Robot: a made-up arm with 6 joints. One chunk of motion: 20 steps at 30 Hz.
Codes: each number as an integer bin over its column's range. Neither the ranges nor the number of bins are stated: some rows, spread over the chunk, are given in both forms.
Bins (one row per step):
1: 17 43 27 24 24 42
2: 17 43 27 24 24 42
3: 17 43 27 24 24 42
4: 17 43 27 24 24 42
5: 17 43 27 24 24 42
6: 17 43 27 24 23 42
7: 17 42 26 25 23 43
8: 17 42 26 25 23 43
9: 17 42 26 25 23 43
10: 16 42 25 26 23 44
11: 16 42 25 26 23 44
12: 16 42 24 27 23 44
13: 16 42 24 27 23 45
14: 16 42 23 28 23 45
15: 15 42 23 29 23 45
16: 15 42 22 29 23 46
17: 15 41 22 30 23 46
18: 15 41 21 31 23 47
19: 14 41 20 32 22 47
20: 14 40 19 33 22 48
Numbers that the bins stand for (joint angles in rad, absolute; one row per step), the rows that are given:
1: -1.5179 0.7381 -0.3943 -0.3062 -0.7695 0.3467
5: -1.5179 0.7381 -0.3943 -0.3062 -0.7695 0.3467
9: -1.5179 0.6700 -0.4441 -0.2460 -0.8408 0.4011
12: -1.6116 0.6700 -0.5438 -0.1257 -0.8408 0.4556
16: -1.7052 0.6700 -0.6435 -0.0054 -0.8408 0.5644
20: -1.7989 0.5338 -0.7930 0.2352 -0.9121 0.6733
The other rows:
2: -1.5179 0.7381 -0.3943 -0.3062 -0.7695 0.3467
3: -1.5179 0.7381 -0.3943 -0.3062 -0.7695 0.3467
4: -1.5179 0.7381 -0.3943 -0.3062 -0.7695 0.3467
6: -1.5179 0.7381 -0.3943 -0.3062 -0.8408 0.3467
7: -1.5179 0.6700 -0.4441 -0.2460 -0.8408 0.4011
8: -1.5179 0.6700 -0.4441 -0.2460 -0.8408 0.4011
10: -1.6116 0.6700 -0.4940 -0.1859 -0.8408 0.4556
11: -1.6116 0.6700 -0.4940 -0.1859 -0.8408 0.4556
13: -1.6116 0.6700 -0.5438 -0.1257 -0.8408 0.5100
14: -1.6116 0.6700 -0.5937 -0.0656 -0.8408 0.5100
15: -1.7052 0.6700 -0.5937 -0.0054 -0.8408 0.5100
17: -1.7052 0.6019 -0.6435 0.0548 -0.8408 0.5644
18: -1.7052 0.6019 -0.6933 0.1149 -0.8408 0.6189
19: -1.7989 0.6019 -0.7432 0.1751 -0.9121 0.6189

